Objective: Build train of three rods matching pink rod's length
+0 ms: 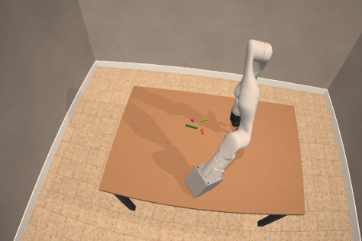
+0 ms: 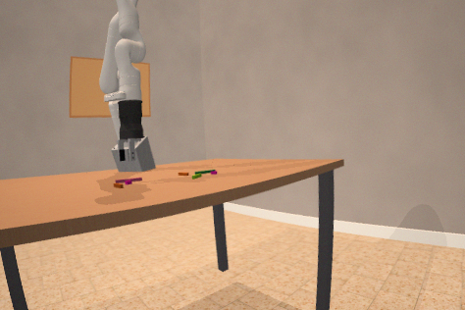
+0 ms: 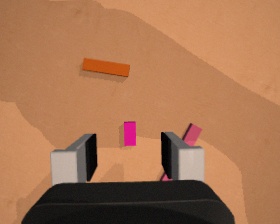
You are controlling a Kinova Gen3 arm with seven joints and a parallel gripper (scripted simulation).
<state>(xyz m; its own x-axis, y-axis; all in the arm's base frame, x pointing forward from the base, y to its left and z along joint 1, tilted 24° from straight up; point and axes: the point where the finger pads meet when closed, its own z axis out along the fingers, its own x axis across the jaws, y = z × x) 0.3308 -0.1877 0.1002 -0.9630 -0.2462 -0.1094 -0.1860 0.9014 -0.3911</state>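
My gripper is now 80 mm above the pink rod, 40 mm past it and 20 mm to the right of it. From my hand the other things lie so: green rod 290 mm to the left, 80 mm below, 60 mm ahead; then lime rod 190 mm to the left, 110 mm ahead, 80 mm below.
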